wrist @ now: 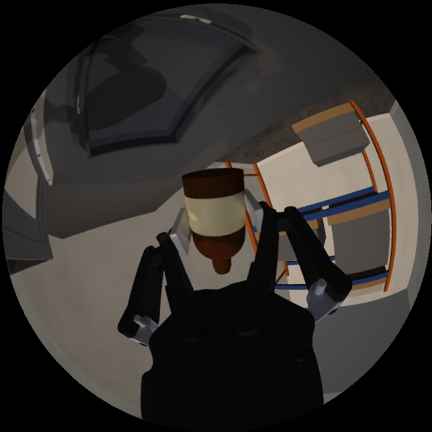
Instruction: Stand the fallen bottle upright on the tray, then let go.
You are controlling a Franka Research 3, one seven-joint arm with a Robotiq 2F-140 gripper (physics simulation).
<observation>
The picture shows: the gripper and a brown bottle.
</observation>
